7 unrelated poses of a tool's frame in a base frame.
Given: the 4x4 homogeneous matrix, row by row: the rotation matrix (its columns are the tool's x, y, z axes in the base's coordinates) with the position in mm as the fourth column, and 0 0 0 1 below. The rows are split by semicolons.
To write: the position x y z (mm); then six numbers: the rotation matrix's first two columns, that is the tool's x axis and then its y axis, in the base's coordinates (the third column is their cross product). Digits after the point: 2 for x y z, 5 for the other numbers.
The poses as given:
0.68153 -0.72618 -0.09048 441.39; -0.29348 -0.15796 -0.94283 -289.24; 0.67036 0.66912 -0.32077 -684.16; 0 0 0 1
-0.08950 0.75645 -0.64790 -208.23; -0.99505 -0.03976 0.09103 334.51; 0.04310 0.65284 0.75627 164.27; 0 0 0 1
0.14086 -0.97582 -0.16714 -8.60; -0.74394 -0.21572 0.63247 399.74; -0.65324 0.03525 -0.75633 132.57; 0 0 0 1
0.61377 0.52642 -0.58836 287.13; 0.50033 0.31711 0.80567 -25.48; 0.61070 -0.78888 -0.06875 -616.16; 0 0 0 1
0.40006 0.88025 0.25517 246.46; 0.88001 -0.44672 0.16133 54.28; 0.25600 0.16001 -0.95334 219.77; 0 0 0 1
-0.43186 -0.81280 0.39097 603.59; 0.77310 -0.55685 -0.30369 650.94; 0.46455 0.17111 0.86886 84.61; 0 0 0 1
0.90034 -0.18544 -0.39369 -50.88; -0.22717 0.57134 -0.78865 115.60; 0.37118 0.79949 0.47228 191.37; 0 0 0 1
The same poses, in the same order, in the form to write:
441.39 -289.24 -684.16 0.68153 -0.29348 0.67036 -0.72618 -0.15796 0.66912
-208.23 334.51 164.27 -0.08950 -0.99505 0.04310 0.75645 -0.03976 0.65284
-8.60 399.74 132.57 0.14086 -0.74394 -0.65324 -0.97582 -0.21572 0.03525
287.13 -25.48 -616.16 0.61377 0.50033 0.61070 0.52642 0.31711 -0.78888
246.46 54.28 219.77 0.40006 0.88001 0.25600 0.88025 -0.44672 0.16001
603.59 650.94 84.61 -0.43186 0.77310 0.46455 -0.81280 -0.55685 0.17111
-50.88 115.60 191.37 0.90034 -0.22717 0.37118 -0.18544 0.57134 0.79949

